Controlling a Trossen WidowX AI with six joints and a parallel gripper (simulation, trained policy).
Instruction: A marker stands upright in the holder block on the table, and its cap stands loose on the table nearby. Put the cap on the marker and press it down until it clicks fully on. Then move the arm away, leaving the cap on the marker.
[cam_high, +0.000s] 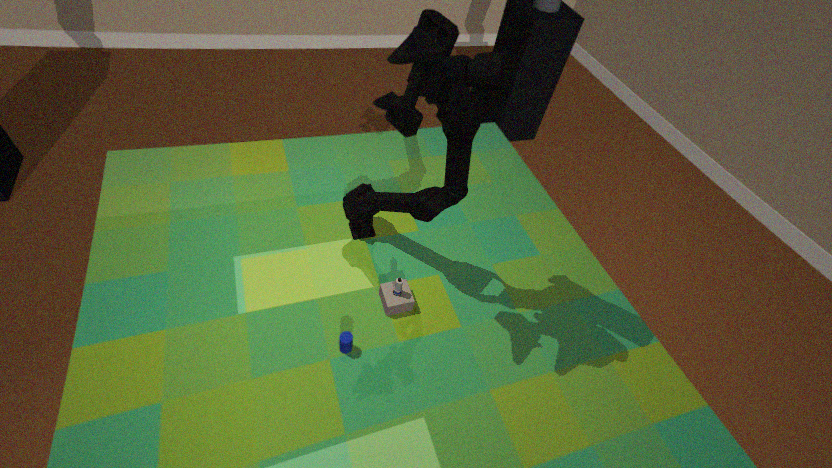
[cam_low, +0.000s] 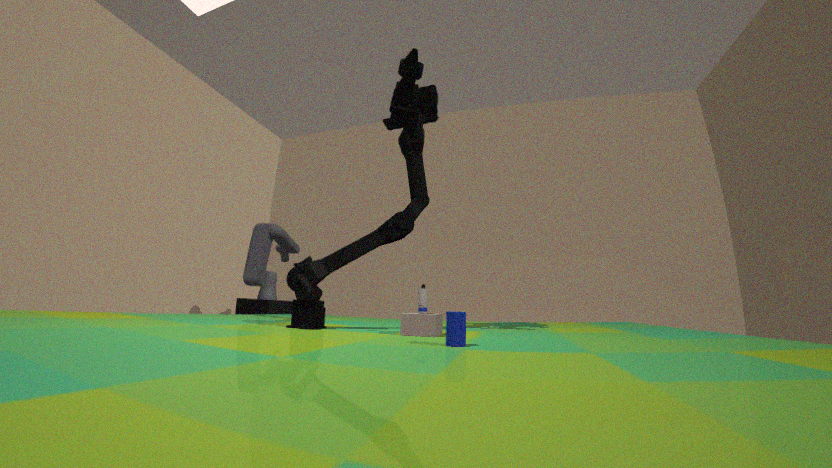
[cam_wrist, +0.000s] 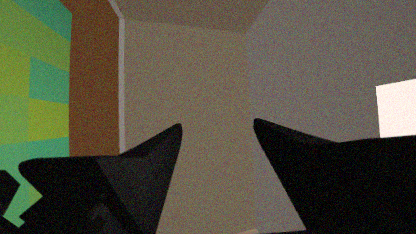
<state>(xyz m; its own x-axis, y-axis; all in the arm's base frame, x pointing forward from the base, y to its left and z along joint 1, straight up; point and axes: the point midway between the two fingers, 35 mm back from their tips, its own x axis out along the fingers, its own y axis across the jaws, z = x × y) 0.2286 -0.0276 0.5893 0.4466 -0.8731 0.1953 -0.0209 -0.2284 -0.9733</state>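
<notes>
My gripper tip is now 57 cm above the blue cap, 10 cm short of it and 7 cm to the left of it. Round my gripper tip: grey holder block 58 cm below, 8 cm to the left, 1 cm ahead.
</notes>
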